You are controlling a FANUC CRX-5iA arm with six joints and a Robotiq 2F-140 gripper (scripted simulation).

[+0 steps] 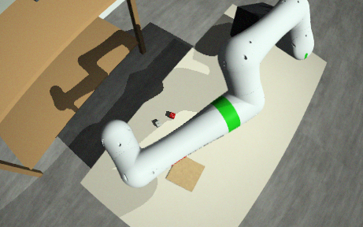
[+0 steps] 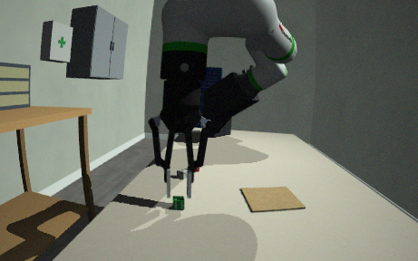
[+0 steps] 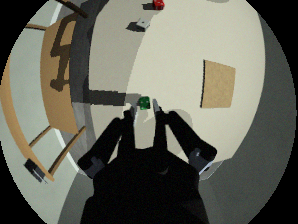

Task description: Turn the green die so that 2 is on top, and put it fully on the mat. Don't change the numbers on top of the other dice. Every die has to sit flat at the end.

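My gripper is now 5 cm above the green die. The rest, counted from my hand: red die (27 cm behind, 4 cm to the right, 5 cm below); then mat (12 cm behind, 21 cm to the left, 6 cm below); then grey die (19 cm behind, 6 cm to the right, 5 cm below).
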